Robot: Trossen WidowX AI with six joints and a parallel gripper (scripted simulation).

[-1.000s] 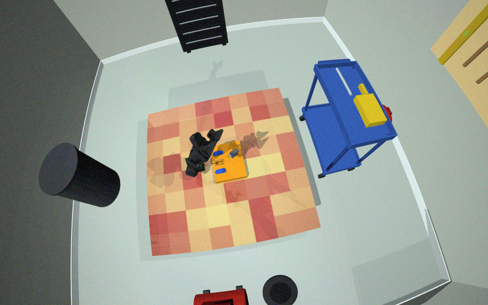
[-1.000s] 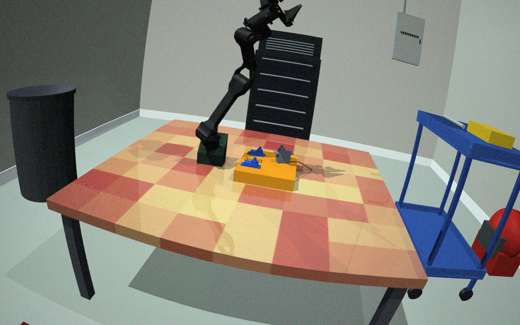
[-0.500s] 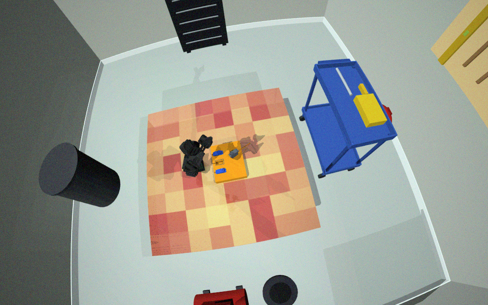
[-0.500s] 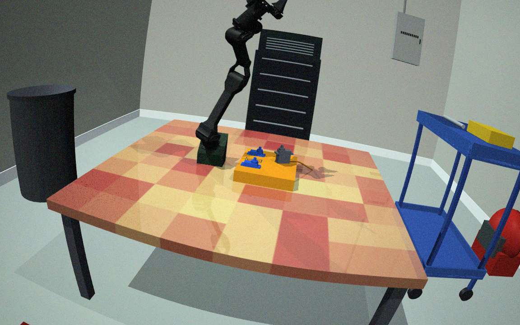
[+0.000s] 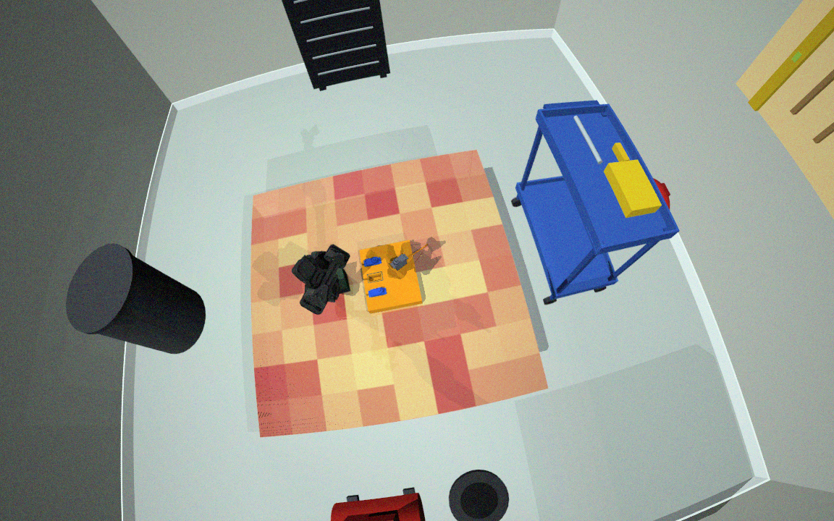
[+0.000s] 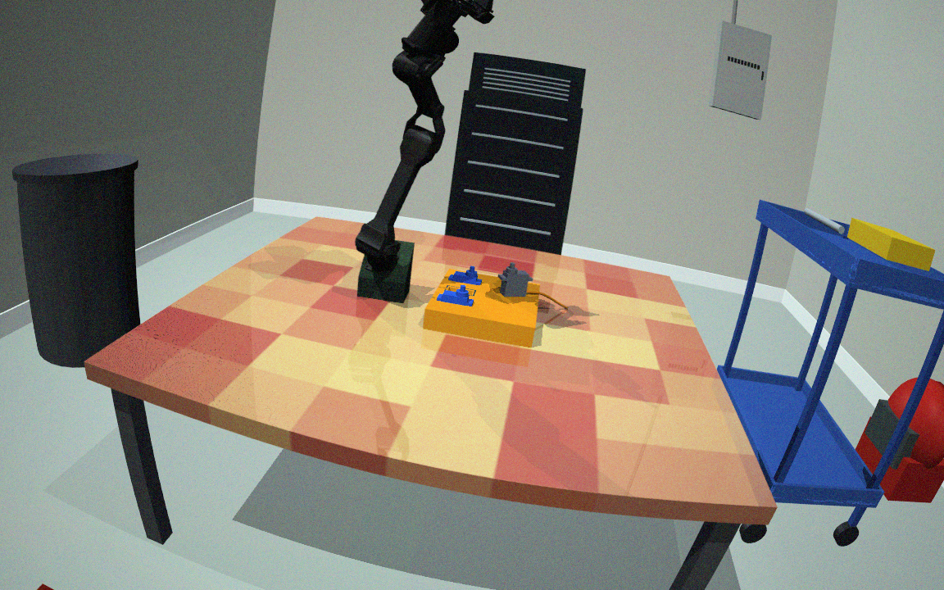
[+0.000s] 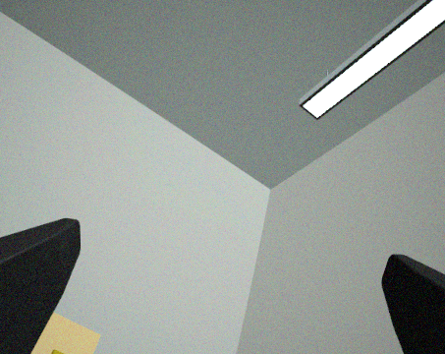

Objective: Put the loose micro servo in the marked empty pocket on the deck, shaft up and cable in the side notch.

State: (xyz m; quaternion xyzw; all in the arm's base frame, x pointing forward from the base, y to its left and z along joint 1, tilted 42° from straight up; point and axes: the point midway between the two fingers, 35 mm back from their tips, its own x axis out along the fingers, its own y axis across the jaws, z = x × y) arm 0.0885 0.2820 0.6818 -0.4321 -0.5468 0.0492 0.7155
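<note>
The deck lies 9 cm ahead of my gripper tip, 27 cm to the left of it and 76 cm below it.
</note>
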